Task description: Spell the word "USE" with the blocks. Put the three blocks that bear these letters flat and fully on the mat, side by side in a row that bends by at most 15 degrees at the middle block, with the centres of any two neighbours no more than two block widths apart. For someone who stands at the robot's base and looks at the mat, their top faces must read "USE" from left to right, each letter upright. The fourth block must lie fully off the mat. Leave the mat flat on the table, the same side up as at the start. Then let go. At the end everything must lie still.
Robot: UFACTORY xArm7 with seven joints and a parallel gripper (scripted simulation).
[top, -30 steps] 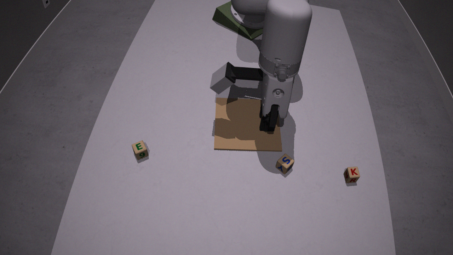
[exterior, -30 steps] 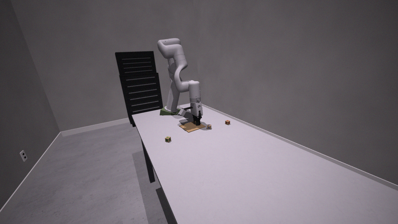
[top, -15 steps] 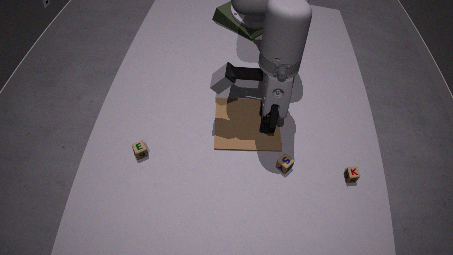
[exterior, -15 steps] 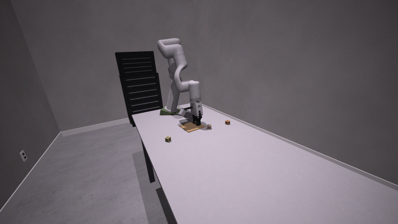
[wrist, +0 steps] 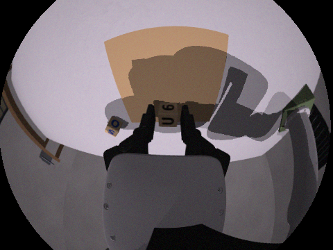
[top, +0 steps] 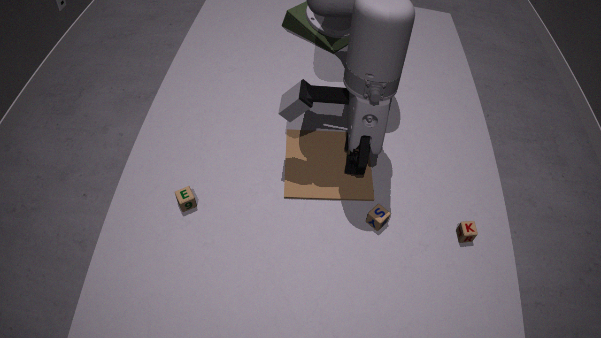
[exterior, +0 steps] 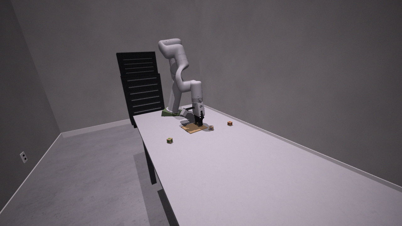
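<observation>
My hand is 20 mm above the U block. The rest, counted from my hand: K block (180 mm to the left, 130 mm ahead, 20 mm below); then tan mat (40 mm to the right, 30 mm below); then S block (100 mm ahead, 30 mm to the left, 20 mm below).
</observation>
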